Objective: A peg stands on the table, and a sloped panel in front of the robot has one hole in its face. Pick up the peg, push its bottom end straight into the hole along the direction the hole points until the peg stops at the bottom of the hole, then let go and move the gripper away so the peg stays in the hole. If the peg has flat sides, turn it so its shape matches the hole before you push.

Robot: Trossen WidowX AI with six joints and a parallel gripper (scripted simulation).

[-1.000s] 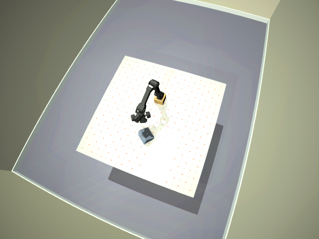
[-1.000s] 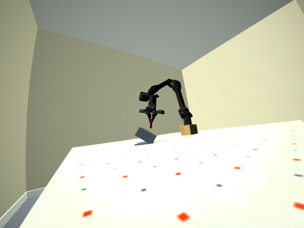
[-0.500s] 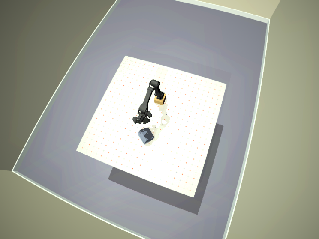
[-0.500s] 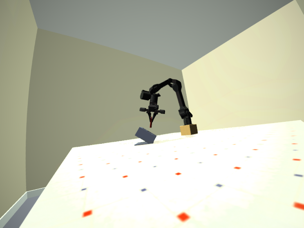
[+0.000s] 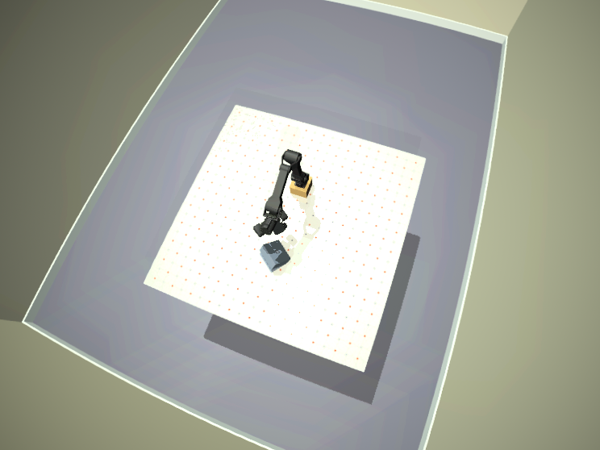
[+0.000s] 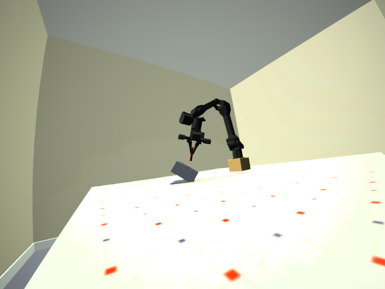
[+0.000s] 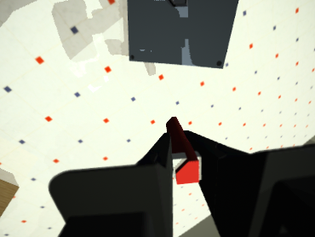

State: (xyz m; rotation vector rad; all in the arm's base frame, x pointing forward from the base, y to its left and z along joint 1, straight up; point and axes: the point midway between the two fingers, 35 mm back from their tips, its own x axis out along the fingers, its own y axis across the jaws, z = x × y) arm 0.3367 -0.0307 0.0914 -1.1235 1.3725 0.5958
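My gripper tip is 9 cm short of the sloped panel, 7 cm to the right of it and 9 cm above it. Round my gripper tip: peg (2 cm above).
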